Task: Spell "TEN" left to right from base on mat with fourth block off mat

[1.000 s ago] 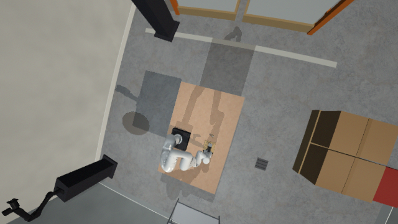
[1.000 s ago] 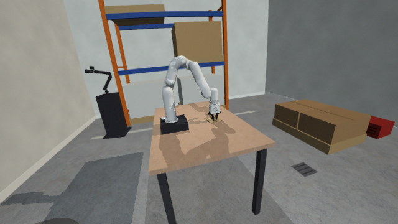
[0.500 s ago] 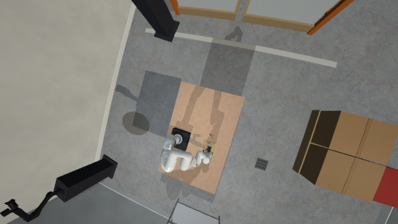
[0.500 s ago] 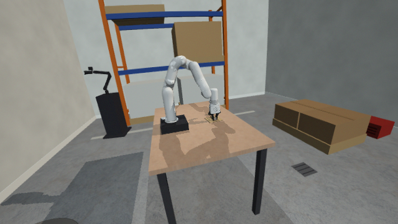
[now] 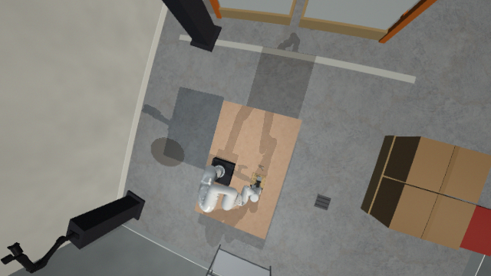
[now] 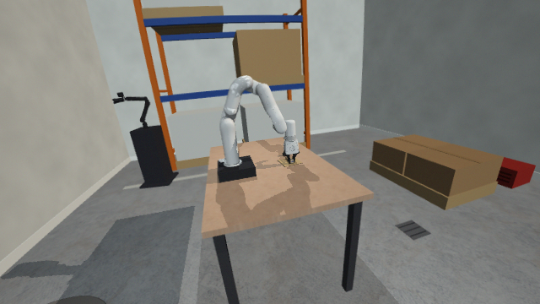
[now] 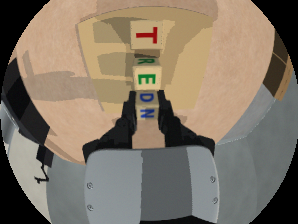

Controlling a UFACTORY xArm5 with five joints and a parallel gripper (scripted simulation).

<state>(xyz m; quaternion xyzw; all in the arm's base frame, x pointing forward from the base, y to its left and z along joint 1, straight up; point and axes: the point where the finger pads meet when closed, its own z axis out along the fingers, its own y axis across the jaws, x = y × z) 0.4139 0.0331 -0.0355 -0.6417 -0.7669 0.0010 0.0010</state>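
Now: hand 1 cm past the tan mat, 4 cm to the right of it and 3 cm above it.
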